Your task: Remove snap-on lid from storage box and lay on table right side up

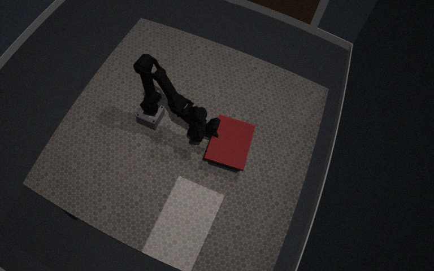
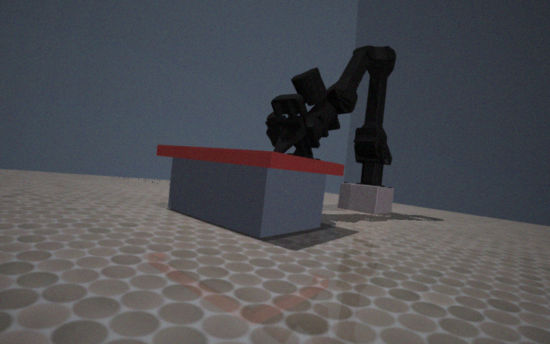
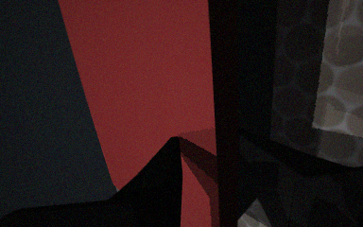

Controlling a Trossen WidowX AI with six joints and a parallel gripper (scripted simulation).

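My gripper tip is 8 cm short of the flat red lid, 1 cm to the left of it and 1 cm below it. Also, from my gripper tip: blue-grey storage box: 8 cm ahead, 1 cm to the right, 4 cm below.
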